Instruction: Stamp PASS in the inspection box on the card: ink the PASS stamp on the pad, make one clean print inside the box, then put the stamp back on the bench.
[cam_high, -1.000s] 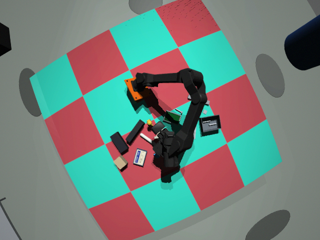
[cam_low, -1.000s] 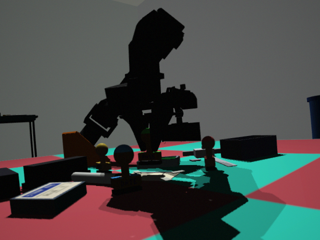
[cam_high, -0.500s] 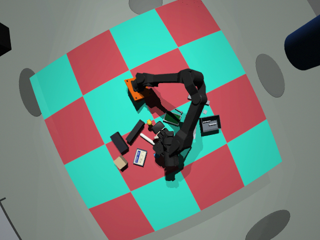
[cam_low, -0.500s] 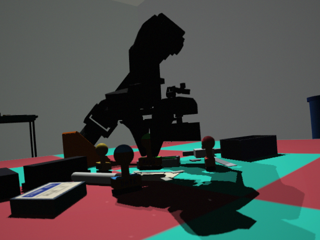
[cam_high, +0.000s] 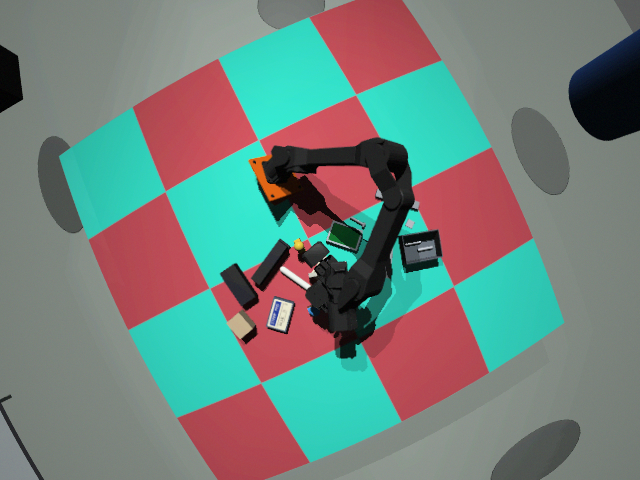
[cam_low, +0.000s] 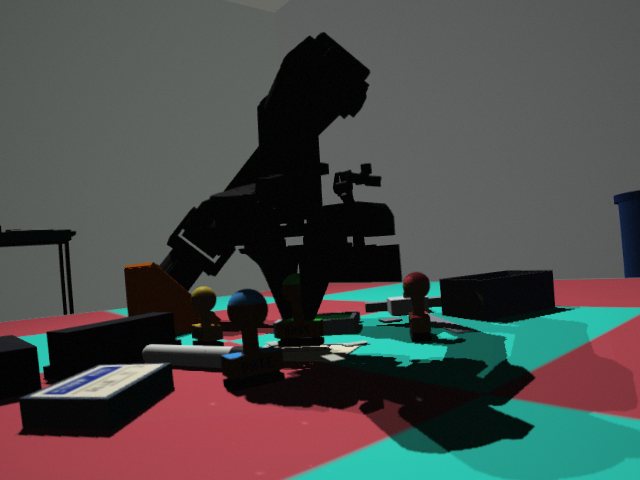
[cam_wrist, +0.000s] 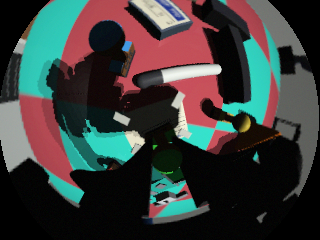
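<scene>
The PASS stamp lies right at my gripper tip. Also, from my gripper tip: white marker 10 mm ahead, 80 mm to the right, 20 mm below; cream card 10 mm ahead, 30 mm below; green ink pad 80 mm behind, 70 mm to the left, 20 mm below.
</scene>
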